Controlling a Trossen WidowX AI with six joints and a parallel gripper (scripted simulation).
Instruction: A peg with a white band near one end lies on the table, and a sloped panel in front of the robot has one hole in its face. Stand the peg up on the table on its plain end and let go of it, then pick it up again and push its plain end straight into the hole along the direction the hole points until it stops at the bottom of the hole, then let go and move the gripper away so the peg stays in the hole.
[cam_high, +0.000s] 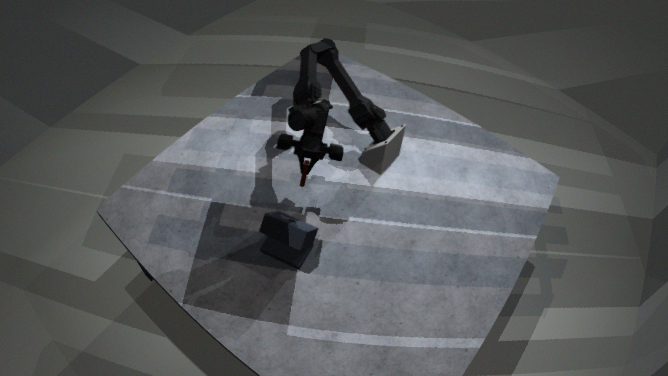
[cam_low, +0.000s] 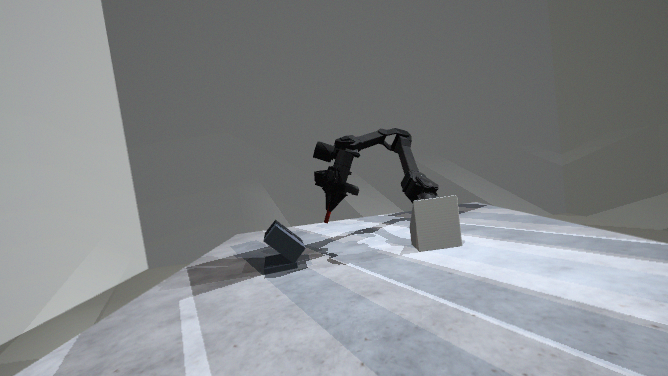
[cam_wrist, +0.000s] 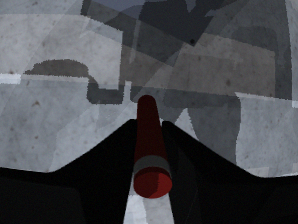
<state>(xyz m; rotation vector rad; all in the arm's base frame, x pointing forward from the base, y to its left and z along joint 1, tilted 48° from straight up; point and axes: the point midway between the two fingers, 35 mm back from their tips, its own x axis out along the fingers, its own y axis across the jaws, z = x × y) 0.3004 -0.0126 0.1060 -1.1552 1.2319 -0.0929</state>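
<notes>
Right now my gripper tip is 15 cm short of the dark sloped panel, 6 cm to the right of it and 6 cm above it. The rest, counted from my gripper tip: dark base plate: 17 cm ahead, 7 cm to the left, 13 cm below; then red peg: 1 cm behind, 1 cm above.
</notes>
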